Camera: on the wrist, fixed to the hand. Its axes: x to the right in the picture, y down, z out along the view.
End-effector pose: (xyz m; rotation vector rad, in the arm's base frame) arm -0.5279 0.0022 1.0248 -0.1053 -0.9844 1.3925
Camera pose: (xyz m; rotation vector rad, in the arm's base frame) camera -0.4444 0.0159 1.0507 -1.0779 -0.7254 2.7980
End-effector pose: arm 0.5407 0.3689 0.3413 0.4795 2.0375 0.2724
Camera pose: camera 0.4804 0.3070 0.3222 2.0563 1.2599 1.1554
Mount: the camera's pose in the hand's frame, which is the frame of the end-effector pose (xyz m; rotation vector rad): 0.0138 -0.0762 -0.0429 0.0477 0.0680 1.6049
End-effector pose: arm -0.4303 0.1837 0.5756 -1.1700 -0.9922 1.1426
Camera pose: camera -0.3755 0.1885 0.6450 -1.9650 0.2795 2.2439
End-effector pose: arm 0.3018 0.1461 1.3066 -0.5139 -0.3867 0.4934
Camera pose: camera 0.3595 0.0797 1.3171 -0.7243 0.2009 2.0125
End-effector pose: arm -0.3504 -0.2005 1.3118 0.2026 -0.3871 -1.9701
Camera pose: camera -0.4077 -0.1917 1.2449 -0.0428 -0.3543 -0.3732
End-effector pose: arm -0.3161 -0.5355 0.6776 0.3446 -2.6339 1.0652
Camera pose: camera -0.2975 -0.5602 0.7606 1.6746 2.0369 -1.0935
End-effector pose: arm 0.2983 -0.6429 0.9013 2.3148 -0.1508 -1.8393
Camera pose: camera 0.3407 -0.5676 0.8820 1.2735 -1.4690 -0.8242
